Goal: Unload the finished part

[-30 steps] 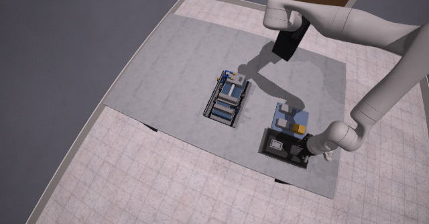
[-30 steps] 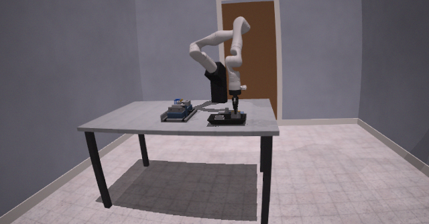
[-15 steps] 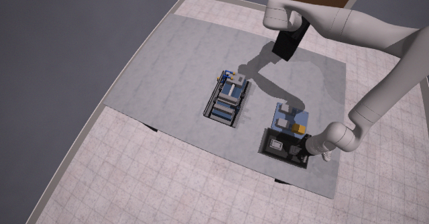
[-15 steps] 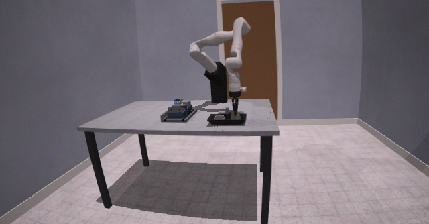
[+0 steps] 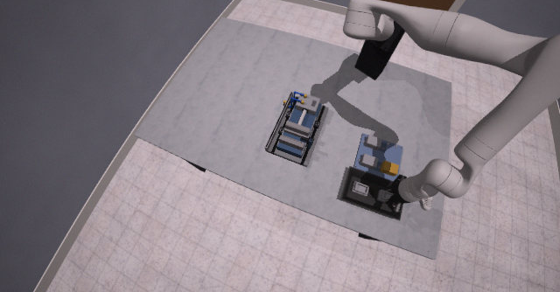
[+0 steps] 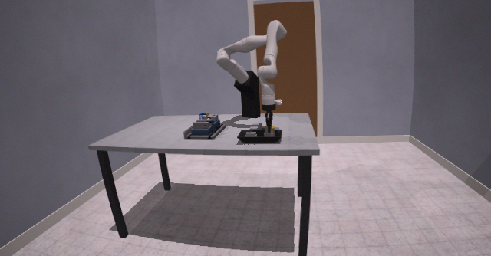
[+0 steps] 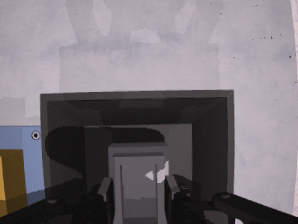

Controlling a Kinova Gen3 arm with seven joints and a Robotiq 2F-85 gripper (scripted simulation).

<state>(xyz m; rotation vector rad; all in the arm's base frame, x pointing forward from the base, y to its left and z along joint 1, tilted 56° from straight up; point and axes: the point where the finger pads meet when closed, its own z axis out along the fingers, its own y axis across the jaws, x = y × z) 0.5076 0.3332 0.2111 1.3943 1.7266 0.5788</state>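
Now: the yellow block 120 mm behind my hand, 20 mm to the right of it and 40 mm below it. From my hand the other things lie so: blue plate (160 mm behind, 70 mm to the right, 60 mm below).
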